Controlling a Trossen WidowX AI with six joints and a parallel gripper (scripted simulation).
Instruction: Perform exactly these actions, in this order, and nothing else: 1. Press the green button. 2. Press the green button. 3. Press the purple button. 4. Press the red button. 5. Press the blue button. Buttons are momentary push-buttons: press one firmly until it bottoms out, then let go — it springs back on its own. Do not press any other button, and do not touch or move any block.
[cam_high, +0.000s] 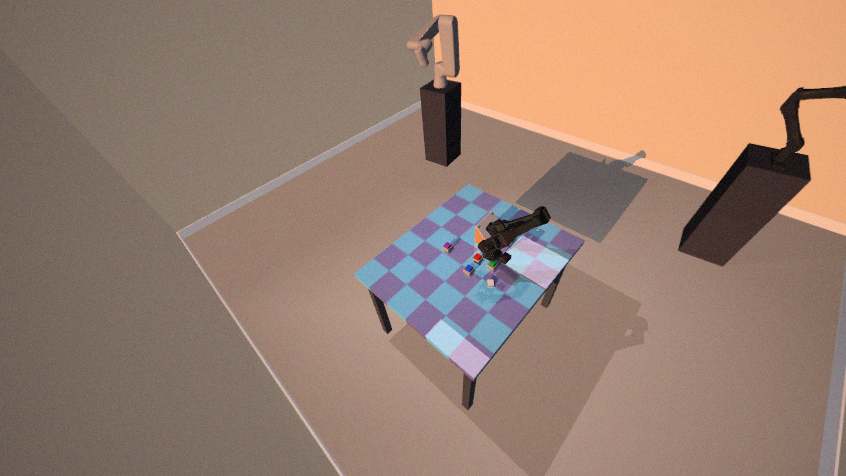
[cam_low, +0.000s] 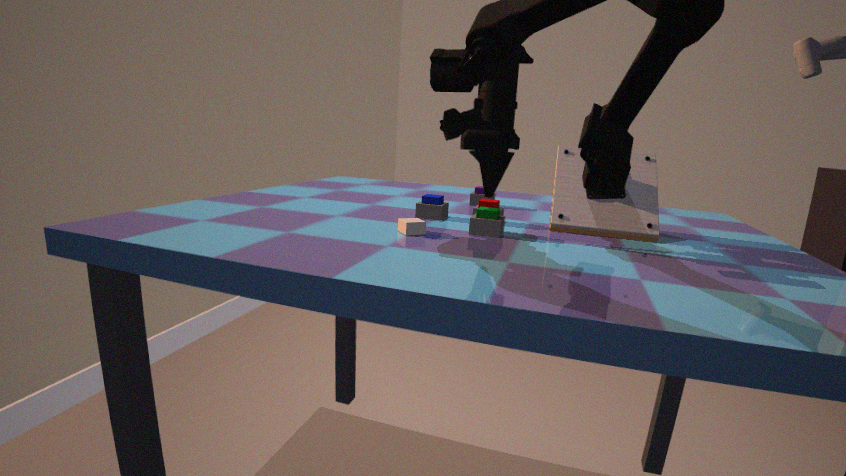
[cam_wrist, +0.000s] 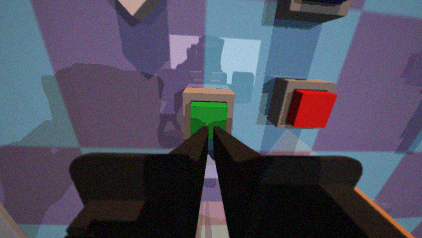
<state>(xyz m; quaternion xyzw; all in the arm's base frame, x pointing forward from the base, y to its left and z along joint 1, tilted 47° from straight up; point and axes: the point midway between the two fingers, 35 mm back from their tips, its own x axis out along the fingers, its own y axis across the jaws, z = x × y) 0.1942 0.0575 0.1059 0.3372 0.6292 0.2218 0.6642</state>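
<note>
The green button lies 20 mm below my gripper tip. The rest, counted from my gripper tip: beige block (110 mm ahead, 50 mm to the left, 50 mm below); then red button (100 mm to the right, 20 mm below); then blue button (100 mm ahead, 100 mm to the right, 20 mm below).
</note>
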